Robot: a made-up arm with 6 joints.
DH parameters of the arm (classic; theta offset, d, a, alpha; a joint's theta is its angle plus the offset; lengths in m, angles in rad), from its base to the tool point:
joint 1: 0 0.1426 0 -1.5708
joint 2: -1.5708 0 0.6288 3.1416
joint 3: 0 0 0 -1.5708
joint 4: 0 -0.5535 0 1.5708
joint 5: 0 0.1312 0 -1.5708
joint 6: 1.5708 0 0 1.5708
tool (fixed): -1.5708 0 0 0
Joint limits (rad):
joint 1: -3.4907..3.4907
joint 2: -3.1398..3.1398
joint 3: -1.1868..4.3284
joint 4: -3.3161..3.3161
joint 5: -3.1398..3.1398
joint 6: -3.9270..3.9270
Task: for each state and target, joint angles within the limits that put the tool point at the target. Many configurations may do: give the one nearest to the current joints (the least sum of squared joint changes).
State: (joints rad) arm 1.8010 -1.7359 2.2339 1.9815 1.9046 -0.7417
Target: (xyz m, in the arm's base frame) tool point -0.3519 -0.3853 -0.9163
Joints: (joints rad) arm 0.9678 -2.5381 1.6904 2.1459 1.9046 -0.7417
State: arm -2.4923 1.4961 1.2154 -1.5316 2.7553 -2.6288
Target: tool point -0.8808 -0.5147 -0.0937
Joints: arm -2.6063 1.3189 0.7886 -1.5207 2.7553 -2.6288
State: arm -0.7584 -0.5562 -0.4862 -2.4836 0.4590 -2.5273
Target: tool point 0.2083 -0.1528 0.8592
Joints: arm -1.0415 -0.4940 -0.0518 -2.4691 0.4590 -2.5273
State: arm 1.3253 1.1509 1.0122 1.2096 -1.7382 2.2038
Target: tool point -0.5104 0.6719 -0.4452
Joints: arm 2.2611 1.6716 0.2690 1.3064 -1.7382 2.2038
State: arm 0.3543 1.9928 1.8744 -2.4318 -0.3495 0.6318
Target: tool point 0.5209 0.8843 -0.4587
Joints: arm 0.9369 2.1713 1.8592 -2.4867 -0.3495 0.6318
